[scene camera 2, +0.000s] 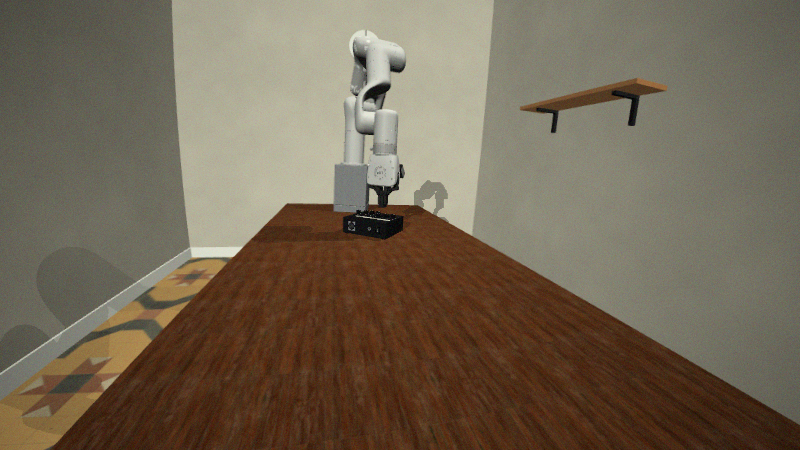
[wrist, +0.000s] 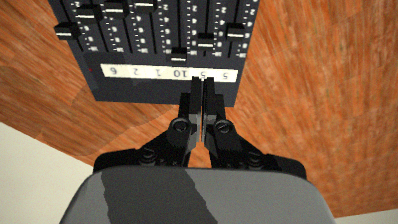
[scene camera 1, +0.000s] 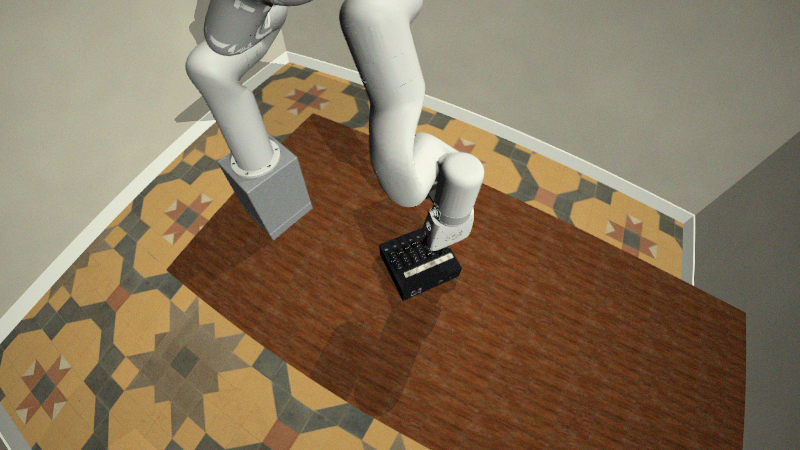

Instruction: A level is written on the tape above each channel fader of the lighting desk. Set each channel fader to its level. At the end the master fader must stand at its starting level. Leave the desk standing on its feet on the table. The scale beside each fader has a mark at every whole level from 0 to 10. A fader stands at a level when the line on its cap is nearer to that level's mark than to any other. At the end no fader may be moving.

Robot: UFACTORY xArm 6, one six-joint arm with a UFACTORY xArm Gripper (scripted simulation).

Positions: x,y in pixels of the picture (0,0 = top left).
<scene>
gripper: scene camera 2; wrist 201,91; scene camera 1
same spot on gripper: (scene camera 1: 438,235) = (scene camera 2: 370,163)
</scene>
